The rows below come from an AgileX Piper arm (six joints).
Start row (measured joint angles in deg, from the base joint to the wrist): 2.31, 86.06, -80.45, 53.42, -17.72, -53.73
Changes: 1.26, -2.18, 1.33, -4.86, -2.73, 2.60; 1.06, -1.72, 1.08, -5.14, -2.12, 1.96; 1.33, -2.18, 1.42, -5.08, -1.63, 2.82; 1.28, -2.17, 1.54, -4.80, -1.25, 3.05; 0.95, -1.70, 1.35, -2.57, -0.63, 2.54; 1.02, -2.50, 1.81, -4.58, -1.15, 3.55; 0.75, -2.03, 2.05, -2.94, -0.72, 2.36; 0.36, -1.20, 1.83, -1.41, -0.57, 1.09; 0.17, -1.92, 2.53, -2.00, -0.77, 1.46; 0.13, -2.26, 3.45, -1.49, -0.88, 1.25; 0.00, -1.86, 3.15, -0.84, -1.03, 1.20; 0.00, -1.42, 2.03, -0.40, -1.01, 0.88; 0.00, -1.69, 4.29, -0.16, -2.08, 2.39
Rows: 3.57, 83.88, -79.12, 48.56, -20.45, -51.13; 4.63, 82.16, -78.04, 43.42, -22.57, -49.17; 5.96, 79.98, -76.62, 38.34, -24.20, -46.35; 7.24, 77.81, -75.08, 33.54, -25.45, -43.30; 8.19, 76.11, -73.73, 30.97, -26.08, -40.76; 9.21, 73.61, -71.92, 26.39, -27.23, -37.21; 9.96, 71.58, -69.87, 23.45, -27.95, -34.85; 10.32, 70.38, -68.04, 22.04, -28.52, -33.76; 10.49, 68.46, -65.51, 20.04, -29.29, -32.30; 10.62, 66.20, -62.06, 18.55, -30.17, -31.05; 10.62, 64.34, -58.91, 17.71, -31.20, -29.85; 10.62, 62.92, -56.88, 17.31, -32.21, -28.97; 10.62, 61.23, -52.59, 17.15, -34.29, -26.58
